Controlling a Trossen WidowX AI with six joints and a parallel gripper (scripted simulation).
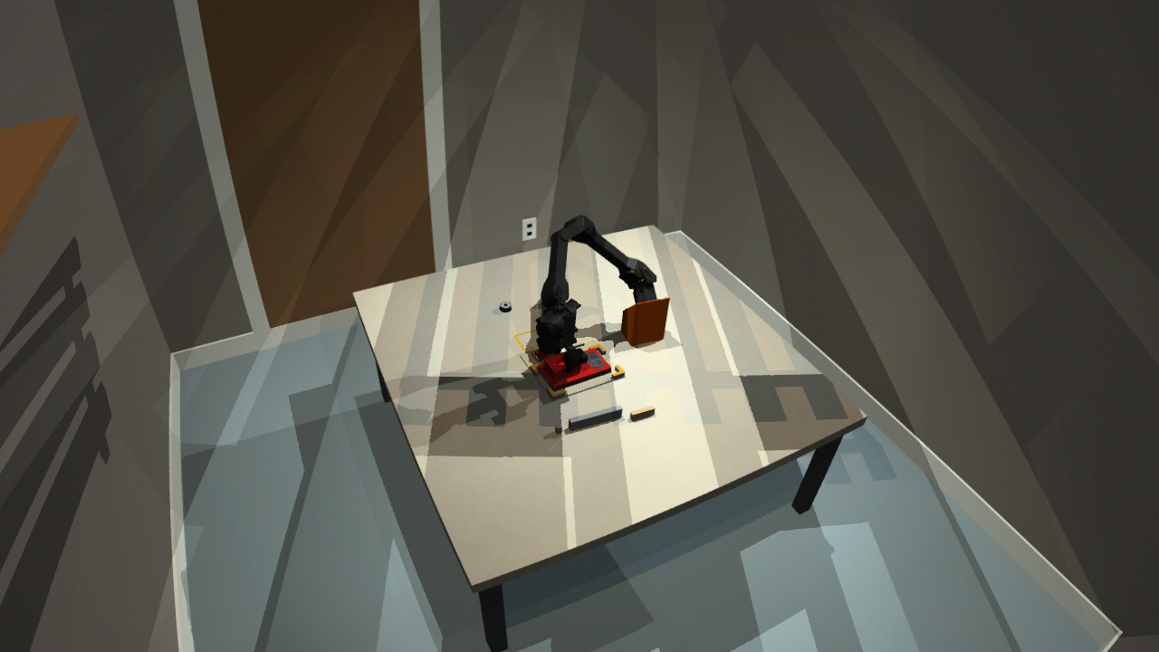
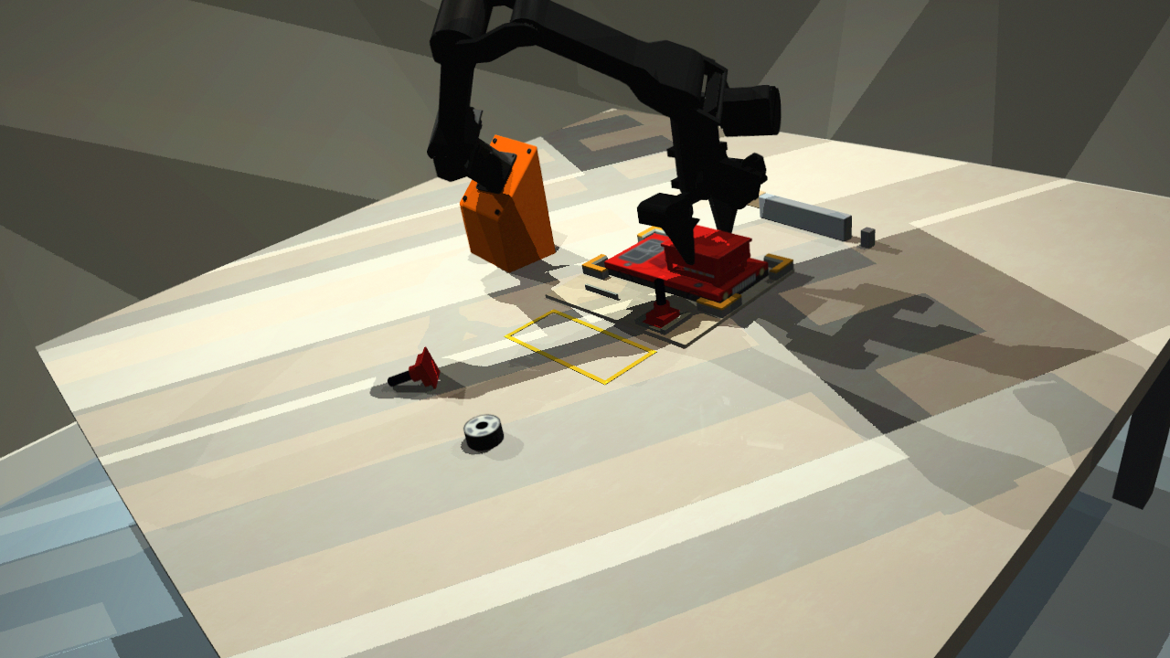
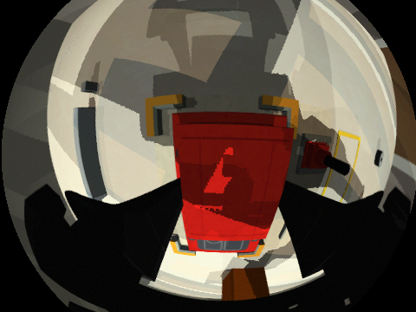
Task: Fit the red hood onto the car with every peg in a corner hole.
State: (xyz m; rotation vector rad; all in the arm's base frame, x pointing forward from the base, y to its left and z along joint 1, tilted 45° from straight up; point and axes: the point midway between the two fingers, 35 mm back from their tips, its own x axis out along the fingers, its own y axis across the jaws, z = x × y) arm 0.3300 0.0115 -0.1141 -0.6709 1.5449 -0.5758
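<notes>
The red hood is 10 mm above my gripper tip. From my gripper tip the other things lie so: black wheel (40 mm ahead, 390 mm to the right, 40 mm below).
</notes>
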